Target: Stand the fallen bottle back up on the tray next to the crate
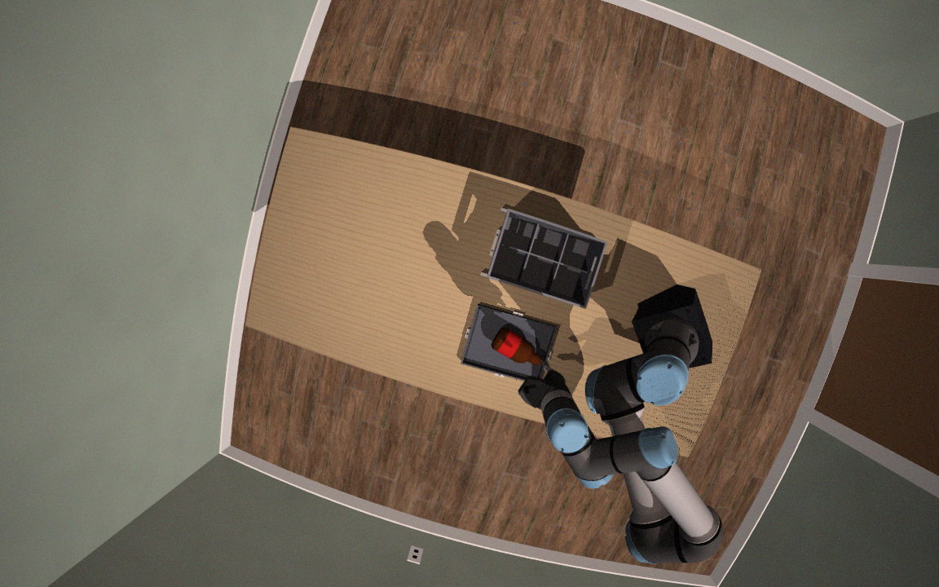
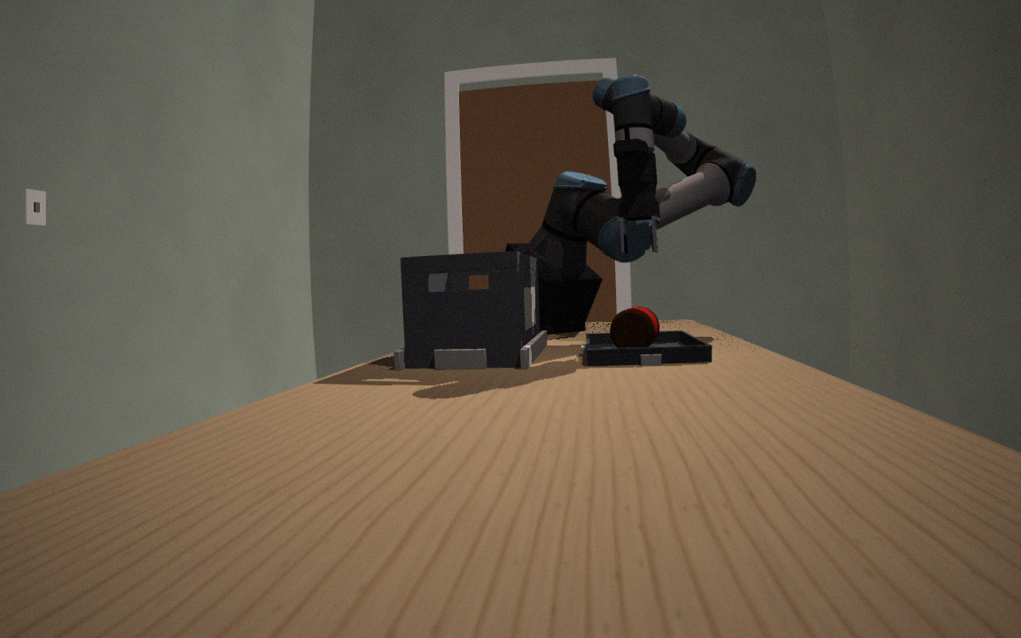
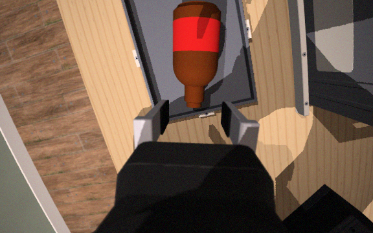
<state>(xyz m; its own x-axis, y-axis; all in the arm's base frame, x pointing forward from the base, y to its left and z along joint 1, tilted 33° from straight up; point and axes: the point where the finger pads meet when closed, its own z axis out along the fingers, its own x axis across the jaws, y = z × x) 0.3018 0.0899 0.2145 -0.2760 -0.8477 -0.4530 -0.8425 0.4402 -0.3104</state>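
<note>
The bottle lies 150 mm below my hand, 50 mm ahead of it and 10 mm to the right of it. The rest, counted from my hand: dark crate: 300 mm to the right, 110 mm below, 50 mm ahead; dark tray: 180 mm below, 80 mm ahead, 10 mm to the right.
</note>
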